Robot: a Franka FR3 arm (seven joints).
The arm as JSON. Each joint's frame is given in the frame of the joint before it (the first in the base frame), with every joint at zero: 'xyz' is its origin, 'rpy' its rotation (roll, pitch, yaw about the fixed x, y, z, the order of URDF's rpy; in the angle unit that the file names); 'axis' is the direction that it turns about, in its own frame. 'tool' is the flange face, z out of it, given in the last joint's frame.
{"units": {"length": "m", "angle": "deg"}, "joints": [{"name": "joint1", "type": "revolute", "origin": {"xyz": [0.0, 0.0, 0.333], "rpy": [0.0, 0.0, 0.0]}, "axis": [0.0, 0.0, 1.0]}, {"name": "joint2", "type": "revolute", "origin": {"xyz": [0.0, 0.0, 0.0], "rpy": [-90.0, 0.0, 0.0]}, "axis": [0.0, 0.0, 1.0]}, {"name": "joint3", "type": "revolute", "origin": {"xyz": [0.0, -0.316, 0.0], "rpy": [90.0, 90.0, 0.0]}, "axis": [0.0, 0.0, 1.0]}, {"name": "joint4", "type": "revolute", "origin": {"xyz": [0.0, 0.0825, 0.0], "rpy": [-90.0, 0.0, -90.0]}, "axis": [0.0, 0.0, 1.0]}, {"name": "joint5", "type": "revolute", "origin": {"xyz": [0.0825, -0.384, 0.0], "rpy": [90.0, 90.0, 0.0]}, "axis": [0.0, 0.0, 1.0]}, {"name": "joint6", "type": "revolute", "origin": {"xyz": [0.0, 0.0, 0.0], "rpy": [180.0, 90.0, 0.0]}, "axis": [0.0, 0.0, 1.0]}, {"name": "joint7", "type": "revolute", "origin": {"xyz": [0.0, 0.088, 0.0], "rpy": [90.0, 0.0, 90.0]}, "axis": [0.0, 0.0, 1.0]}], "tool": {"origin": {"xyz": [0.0, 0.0, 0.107], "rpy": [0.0, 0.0, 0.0]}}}
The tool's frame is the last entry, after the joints.
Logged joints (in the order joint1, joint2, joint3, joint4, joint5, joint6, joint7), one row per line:
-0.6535 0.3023 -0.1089 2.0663 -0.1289 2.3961 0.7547
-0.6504 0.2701 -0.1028 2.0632 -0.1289 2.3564 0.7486
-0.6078 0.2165 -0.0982 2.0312 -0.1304 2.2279 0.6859
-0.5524 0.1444 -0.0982 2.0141 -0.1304 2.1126 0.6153
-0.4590 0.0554 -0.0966 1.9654 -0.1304 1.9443 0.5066
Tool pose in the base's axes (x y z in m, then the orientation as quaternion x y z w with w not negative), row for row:
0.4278 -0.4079 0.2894 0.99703 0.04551 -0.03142 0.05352
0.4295 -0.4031 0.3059 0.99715 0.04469 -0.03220 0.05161
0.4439 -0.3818 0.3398 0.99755 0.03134 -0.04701 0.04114
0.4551 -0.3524 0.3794 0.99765 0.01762 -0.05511 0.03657
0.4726 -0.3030 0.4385 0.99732 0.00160 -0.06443 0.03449
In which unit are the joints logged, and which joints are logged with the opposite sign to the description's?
The joints are logged in radians. Opposite sign: joint4, joint7.
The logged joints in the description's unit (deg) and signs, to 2 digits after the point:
-37.44 17.32 -6.24 -118.39 -7.39 137.29 -43.24
-37.27 15.48 -5.89 -118.21 -7.39 135.01 -42.89
-34.82 12.40 -5.63 -116.38 -7.47 127.65 -39.30
-31.65 8.27 -5.63 -115.40 -7.47 121.04 -35.25
-26.30 3.17 -5.53 -112.61 -7.47 111.40 -29.03

